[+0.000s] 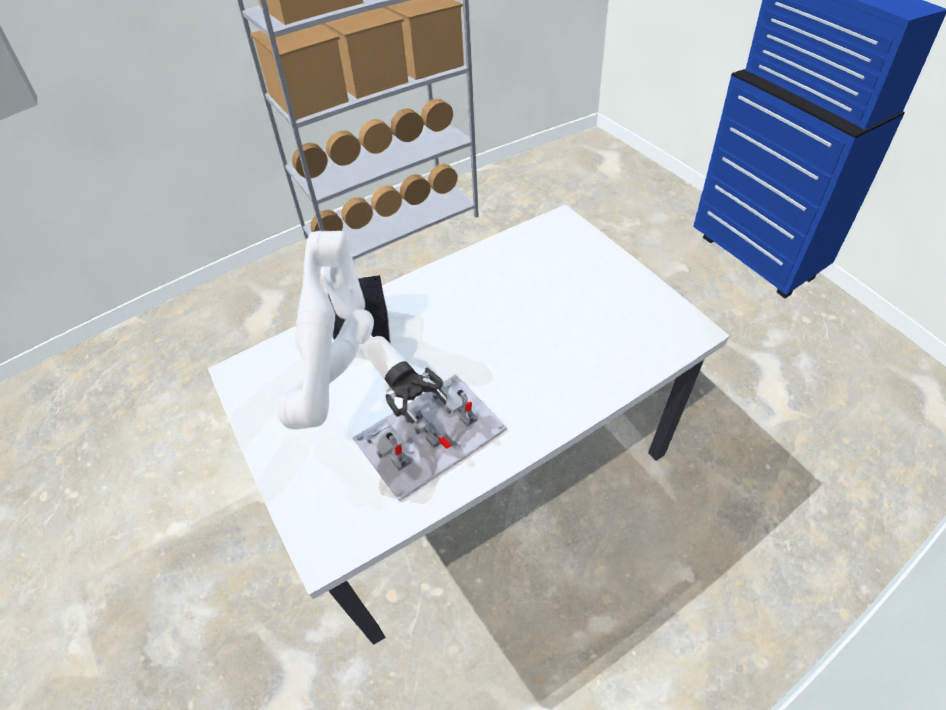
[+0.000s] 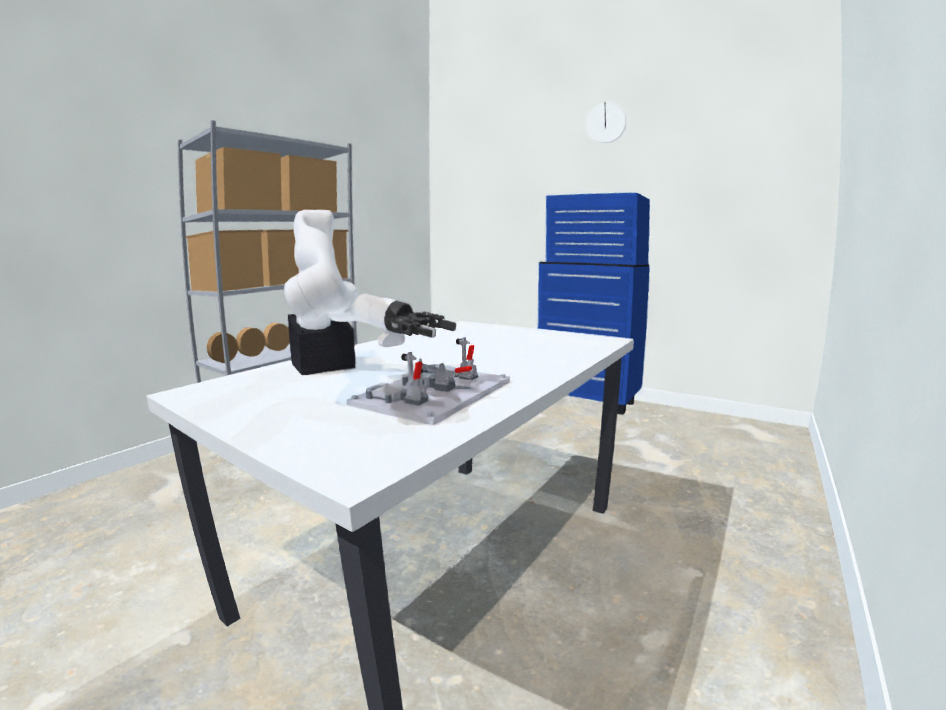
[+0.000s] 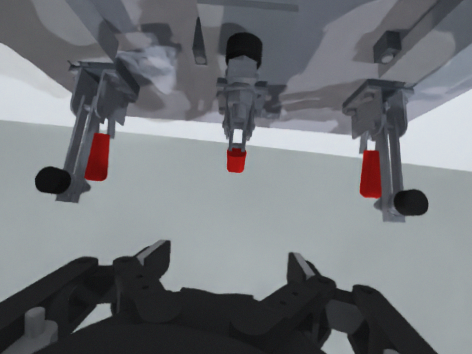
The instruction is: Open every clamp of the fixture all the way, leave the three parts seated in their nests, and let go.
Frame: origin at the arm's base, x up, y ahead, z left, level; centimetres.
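Seen in the pictures: gripper, fingertip midpoint: [image 1: 431, 412] [image 2: 445, 330] [image 3: 228, 259]; arm's base at its link origin: [image 1: 350, 306] [image 2: 315, 323].
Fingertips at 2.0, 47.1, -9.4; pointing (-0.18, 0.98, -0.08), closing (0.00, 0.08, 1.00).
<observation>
Pixels of each thing's top centre, then the offset from my fingertips to it, as dx, dy, dz. "*": a spot on its surface instead. Level surfaces: height alone.
- fixture plate at its top centre: [image 3: 244, 52] [image 2: 433, 387] [image 1: 428, 432] -13.9, -3.7, +0.4
- left clamp at a spot on its surface: [image 3: 93, 92] [image 2: 412, 392] * -11.6, -2.7, -11.3
- right clamp at a spot on its surface: [image 3: 385, 105] * -12.6, +0.3, +11.4
- middle clamp at its top centre: [image 3: 235, 158] [image 2: 442, 361] [image 1: 431, 425] -7.2, -1.1, +0.1
- white table at its surface level: dx -15.4
The fixture plate [image 1: 420, 478] [image 2: 450, 402] carries three clamps with red handles. On the left clamp [image 1: 398, 456] [image 2: 416, 392] [image 3: 92, 92] and the right clamp [image 1: 467, 414] [image 2: 468, 372] [image 3: 385, 105], the black-tipped arms and the handles stand up. On the middle clamp [image 1: 433, 431] [image 2: 443, 377] [image 3: 242, 102], the arm lies low, its black tip [image 3: 244, 47] toward the nest side, and its handle [image 1: 444, 442] [image 2: 463, 369] [image 3: 236, 160] lies low, pointing away from my arm. The grey parts are hard to tell from their nests. My gripper [image 1: 427, 408] [image 2: 443, 329] [image 3: 228, 259] is open and empty, above the fixture's arm side.
The fixture sits on a white table [image 1: 550, 305] [image 2: 259, 427]. My arm's black base [image 2: 322, 345] stands behind it. A shelf rack [image 1: 472, 114] [image 2: 214, 252] with boxes and round pieces stands behind the table, and a blue tool cabinet [image 1: 771, 175] [image 2: 592, 286] is farther off.
</observation>
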